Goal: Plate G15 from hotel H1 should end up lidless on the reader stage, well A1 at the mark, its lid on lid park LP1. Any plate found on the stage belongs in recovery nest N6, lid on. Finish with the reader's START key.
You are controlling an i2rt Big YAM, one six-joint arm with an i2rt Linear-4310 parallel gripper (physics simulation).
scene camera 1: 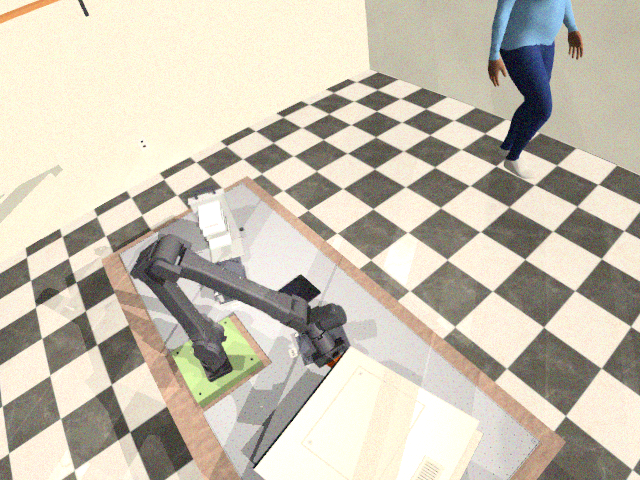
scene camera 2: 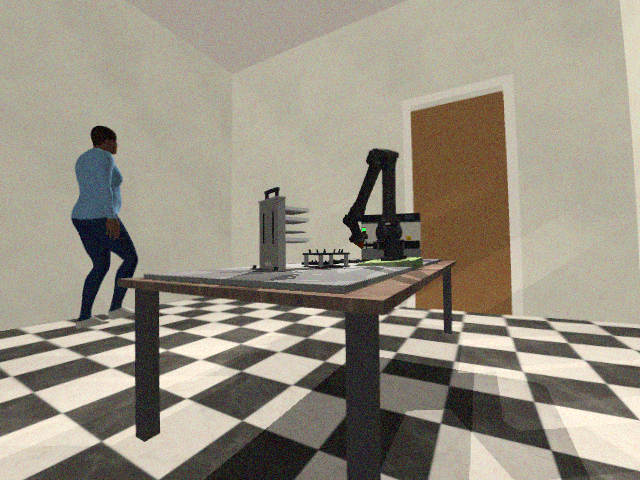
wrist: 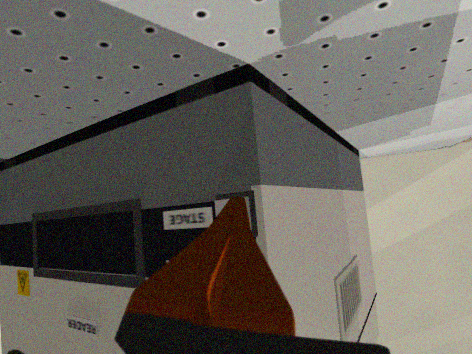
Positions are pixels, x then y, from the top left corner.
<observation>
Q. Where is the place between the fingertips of the gripper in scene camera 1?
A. At 344, 375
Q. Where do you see a reader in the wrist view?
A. At 170, 168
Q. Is the gripper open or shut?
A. Shut.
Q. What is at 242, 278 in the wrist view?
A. The gripper.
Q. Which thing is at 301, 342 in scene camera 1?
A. A dark nest N6.
</observation>
